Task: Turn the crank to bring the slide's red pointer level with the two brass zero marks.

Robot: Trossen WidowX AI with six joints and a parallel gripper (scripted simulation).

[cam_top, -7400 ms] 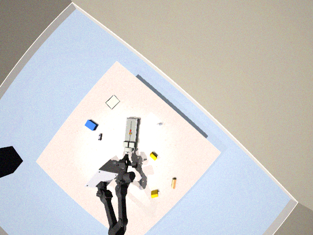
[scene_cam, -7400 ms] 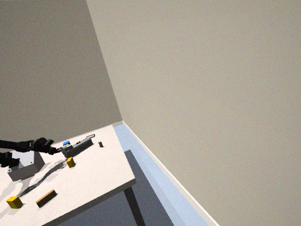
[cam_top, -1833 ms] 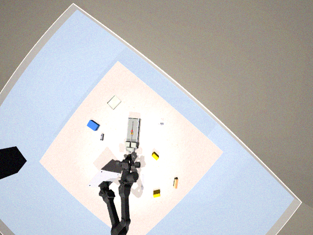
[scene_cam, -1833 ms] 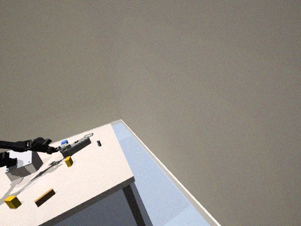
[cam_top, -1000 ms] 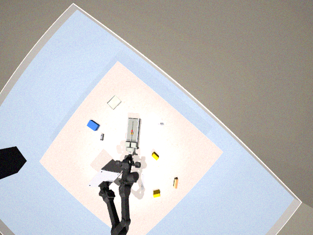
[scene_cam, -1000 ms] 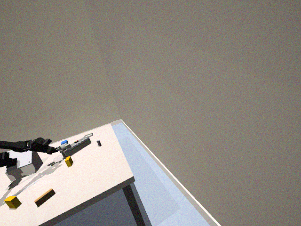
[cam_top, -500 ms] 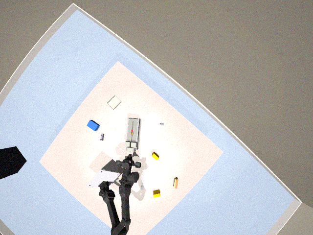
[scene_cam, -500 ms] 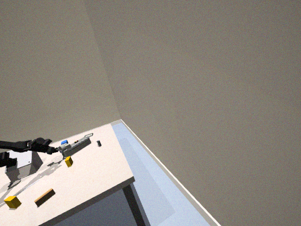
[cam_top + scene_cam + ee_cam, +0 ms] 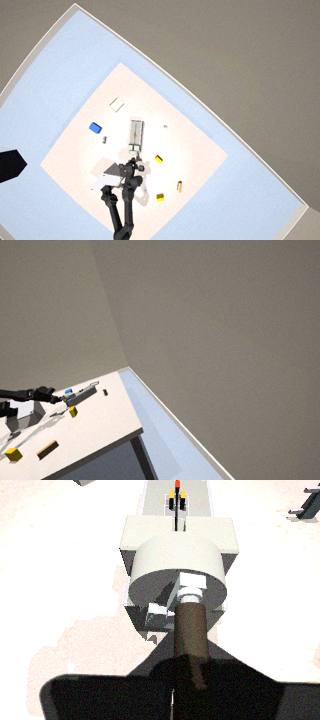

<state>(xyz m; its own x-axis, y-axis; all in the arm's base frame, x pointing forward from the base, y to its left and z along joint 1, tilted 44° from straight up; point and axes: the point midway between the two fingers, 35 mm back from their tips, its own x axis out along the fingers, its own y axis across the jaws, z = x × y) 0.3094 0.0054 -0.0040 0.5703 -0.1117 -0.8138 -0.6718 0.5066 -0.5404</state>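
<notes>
Right now my gripper tip is 2 cm below the crank. From my gripper tip the other things lie so: blue block (10 cm behind, 41 cm to the left, 7 cm below); dark brown crank handle (1 cm behind, 1 cm to the right, 3 cm above); red pointer (14 cm ahead, 13 cm to the left, 1 cm below).
</notes>
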